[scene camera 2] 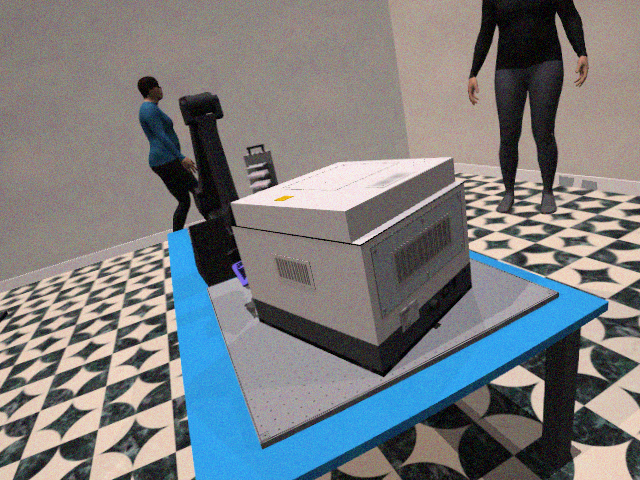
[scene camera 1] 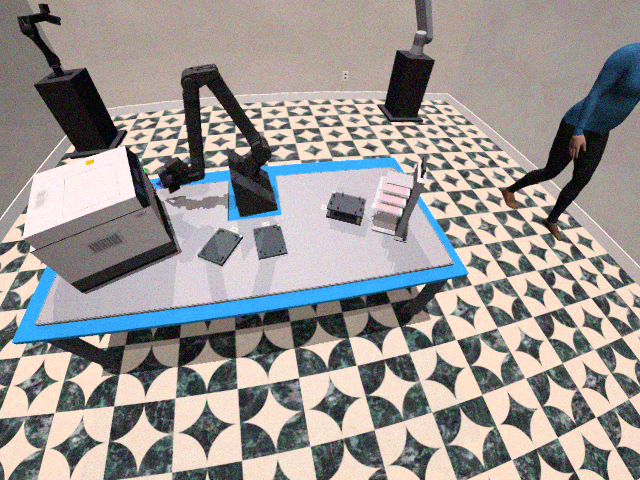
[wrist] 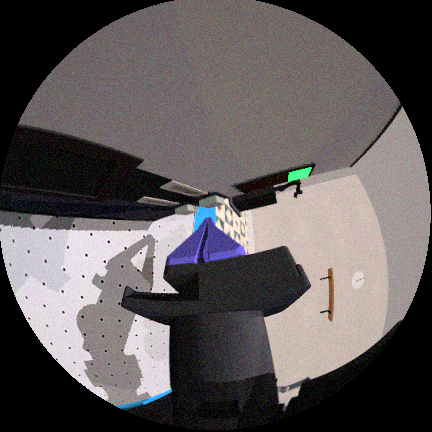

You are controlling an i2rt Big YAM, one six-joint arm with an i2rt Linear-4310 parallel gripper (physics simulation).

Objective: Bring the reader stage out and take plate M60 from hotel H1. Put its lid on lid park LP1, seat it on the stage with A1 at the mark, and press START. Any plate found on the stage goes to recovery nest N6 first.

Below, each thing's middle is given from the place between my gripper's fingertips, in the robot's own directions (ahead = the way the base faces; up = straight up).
Labels:
The plate reader (scene camera 2: 346, 299) is 25 cm ahead of my hand, 13 cm to the right of it and 3 cm above it.

